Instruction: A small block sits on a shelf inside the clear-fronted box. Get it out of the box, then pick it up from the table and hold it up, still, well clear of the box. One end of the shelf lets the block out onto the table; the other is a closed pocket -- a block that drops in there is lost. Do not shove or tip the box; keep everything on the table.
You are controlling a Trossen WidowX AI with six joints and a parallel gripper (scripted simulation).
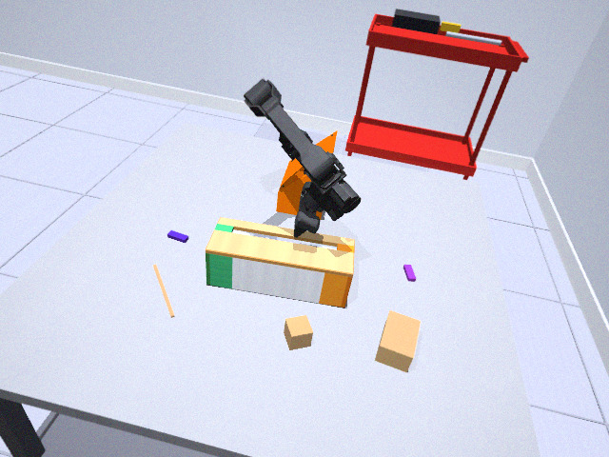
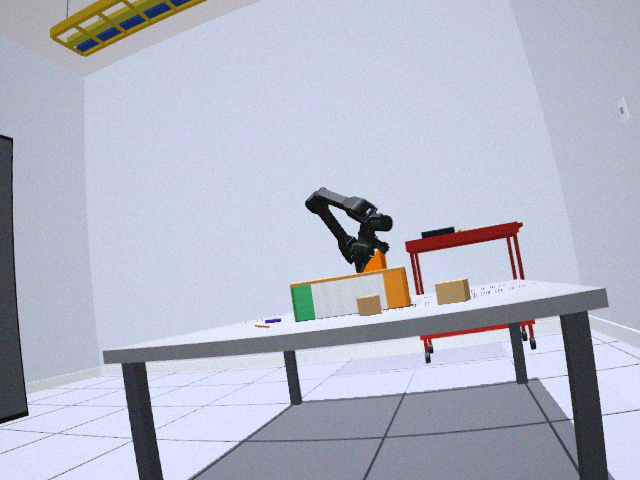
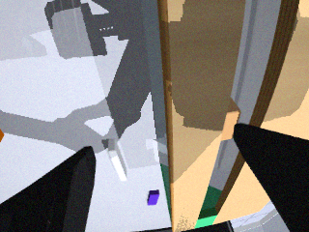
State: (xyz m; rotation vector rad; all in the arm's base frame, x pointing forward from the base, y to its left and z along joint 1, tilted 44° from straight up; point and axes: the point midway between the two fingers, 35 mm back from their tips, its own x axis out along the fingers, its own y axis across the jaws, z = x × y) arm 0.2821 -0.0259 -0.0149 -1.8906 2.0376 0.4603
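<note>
The small tan block lies 5 cm below my gripper tip, 5 cm ahead of it and 3 cm to the right of it. The rest, counted from my gripper tip: thin wooden stick (33 cm to the right, 18 cm ahead, 13 cm below).
</note>
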